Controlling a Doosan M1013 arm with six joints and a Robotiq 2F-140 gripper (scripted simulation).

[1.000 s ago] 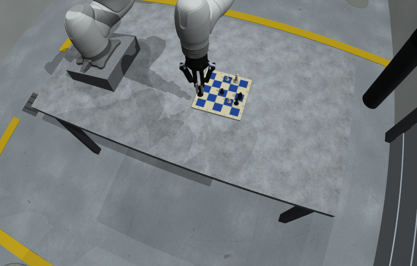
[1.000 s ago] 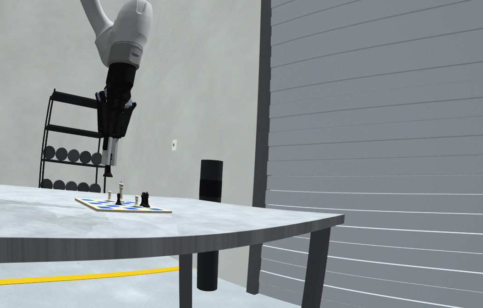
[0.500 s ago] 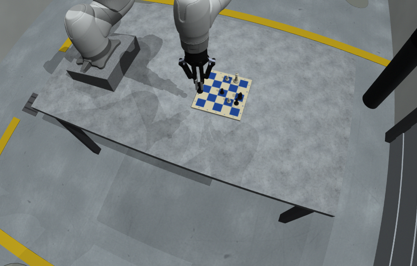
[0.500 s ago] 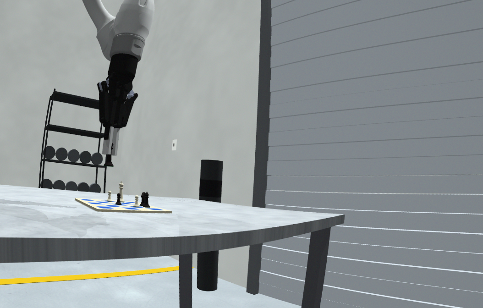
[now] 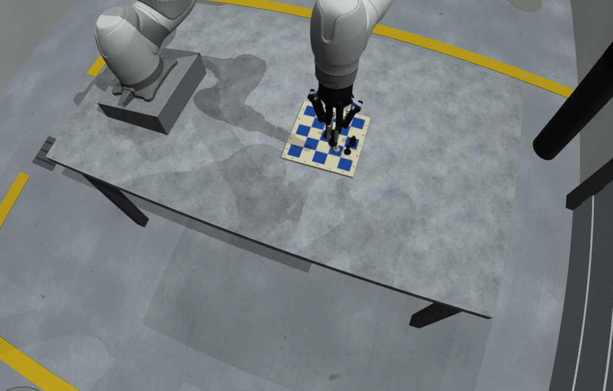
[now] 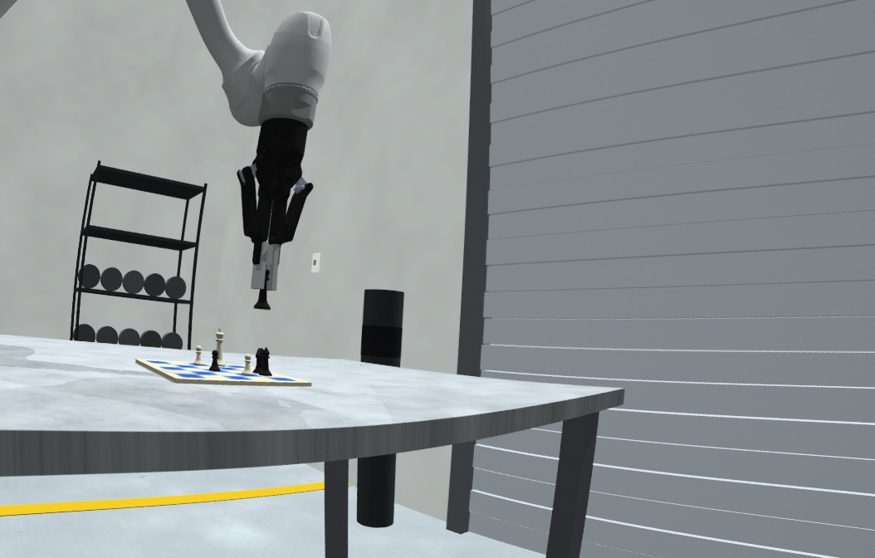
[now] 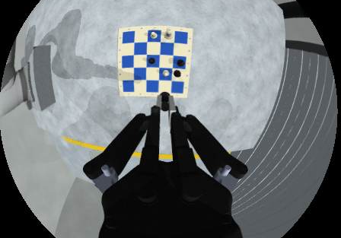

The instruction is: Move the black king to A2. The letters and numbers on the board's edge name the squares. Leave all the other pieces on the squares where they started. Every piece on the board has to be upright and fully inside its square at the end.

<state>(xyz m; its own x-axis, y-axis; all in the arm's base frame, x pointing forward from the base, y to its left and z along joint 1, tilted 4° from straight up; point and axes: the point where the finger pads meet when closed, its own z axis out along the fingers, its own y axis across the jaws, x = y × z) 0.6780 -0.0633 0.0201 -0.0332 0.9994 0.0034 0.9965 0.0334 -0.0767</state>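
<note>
My hand is 3 cm above the black king. The rest, counted from my hand: chessboard (4 cm behind, 7 cm to the left, 16 cm below); black pawn (4 cm behind, 8 cm to the left, 15 cm below).
</note>
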